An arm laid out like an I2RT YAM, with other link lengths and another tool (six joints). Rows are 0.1 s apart.
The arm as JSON. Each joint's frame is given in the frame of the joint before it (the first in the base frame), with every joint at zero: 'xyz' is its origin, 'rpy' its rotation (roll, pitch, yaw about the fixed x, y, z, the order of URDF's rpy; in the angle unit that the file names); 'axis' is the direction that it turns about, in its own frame. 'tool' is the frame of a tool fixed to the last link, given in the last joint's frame.
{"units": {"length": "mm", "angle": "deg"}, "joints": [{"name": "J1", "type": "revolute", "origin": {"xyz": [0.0, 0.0, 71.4], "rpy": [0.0, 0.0, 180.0]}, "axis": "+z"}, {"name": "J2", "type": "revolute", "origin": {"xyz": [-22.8, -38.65, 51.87], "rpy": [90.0, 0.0, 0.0]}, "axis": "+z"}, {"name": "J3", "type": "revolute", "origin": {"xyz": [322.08, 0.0, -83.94], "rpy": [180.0, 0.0, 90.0]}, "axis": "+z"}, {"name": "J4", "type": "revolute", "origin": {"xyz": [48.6, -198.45, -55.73], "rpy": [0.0, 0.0, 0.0]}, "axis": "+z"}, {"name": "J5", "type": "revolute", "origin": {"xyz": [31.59, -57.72, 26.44], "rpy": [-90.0, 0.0, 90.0]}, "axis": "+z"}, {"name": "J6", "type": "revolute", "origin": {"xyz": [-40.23, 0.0, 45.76], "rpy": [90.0, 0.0, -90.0]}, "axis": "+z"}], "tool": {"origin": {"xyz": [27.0, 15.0, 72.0], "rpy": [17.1, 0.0, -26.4]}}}
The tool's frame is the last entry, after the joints.
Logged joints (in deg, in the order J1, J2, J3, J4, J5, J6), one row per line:
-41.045, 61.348, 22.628, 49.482, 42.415, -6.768
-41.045, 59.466, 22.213, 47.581, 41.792, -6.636
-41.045, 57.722, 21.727, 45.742, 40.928, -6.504
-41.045, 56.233, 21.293, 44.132, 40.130, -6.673
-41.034, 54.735, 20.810, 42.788, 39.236, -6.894
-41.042, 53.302, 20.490, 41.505, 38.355, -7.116
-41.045, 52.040, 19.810, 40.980, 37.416, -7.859
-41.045, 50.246, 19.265, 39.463, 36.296, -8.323
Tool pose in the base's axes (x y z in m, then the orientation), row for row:
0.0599, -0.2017, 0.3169, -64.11, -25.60, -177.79
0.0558, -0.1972, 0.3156, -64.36, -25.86, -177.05
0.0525, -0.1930, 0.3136, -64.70, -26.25, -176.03
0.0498, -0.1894, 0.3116, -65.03, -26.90, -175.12
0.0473, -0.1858, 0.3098, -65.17, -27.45, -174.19
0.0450, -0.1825, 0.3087, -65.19, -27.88, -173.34
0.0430, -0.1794, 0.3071, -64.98, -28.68, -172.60
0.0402, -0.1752, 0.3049, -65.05, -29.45, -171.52
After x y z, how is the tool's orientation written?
As angles about the fixed x, y, z axes (roll, pitch, yaw), in degrees.
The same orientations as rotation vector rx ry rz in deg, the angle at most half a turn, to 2 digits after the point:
33.46, -86.94, 140.21
34.37, -87.17, 140.36
35.68, -87.44, 140.55
37.18, -87.56, 140.50
38.62, -87.49, 140.69
39.88, -87.32, 141.01
41.48, -86.69, 141.22
43.32, -86.36, 141.43

